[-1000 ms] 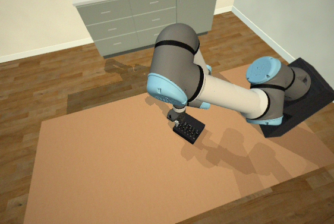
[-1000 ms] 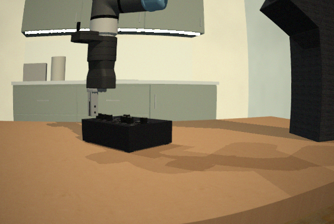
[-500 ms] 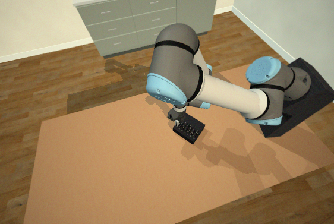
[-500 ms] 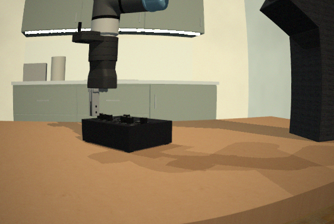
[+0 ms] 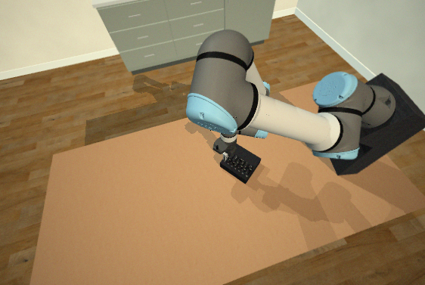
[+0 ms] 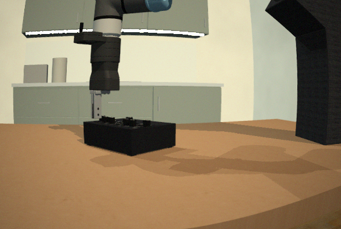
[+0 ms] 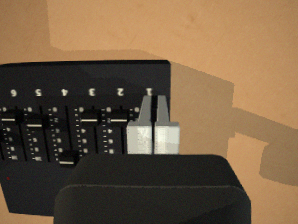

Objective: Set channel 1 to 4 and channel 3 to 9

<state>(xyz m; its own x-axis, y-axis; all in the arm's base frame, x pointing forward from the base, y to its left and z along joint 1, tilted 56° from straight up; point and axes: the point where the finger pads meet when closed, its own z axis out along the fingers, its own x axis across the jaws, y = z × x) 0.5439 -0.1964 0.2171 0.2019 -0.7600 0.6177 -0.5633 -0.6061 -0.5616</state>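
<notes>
The channel 1 cap is 20 mm behind my hand and 10 mm below it. Round my hand: channel 2 cap (10 mm behind, 20 mm to the left, 10 mm below); then channel 3 cap (20 mm behind, 40 mm to the left, 10 mm below); then channel 4 cap (60 mm behind, 50 mm to the left, 10 mm below).
</notes>
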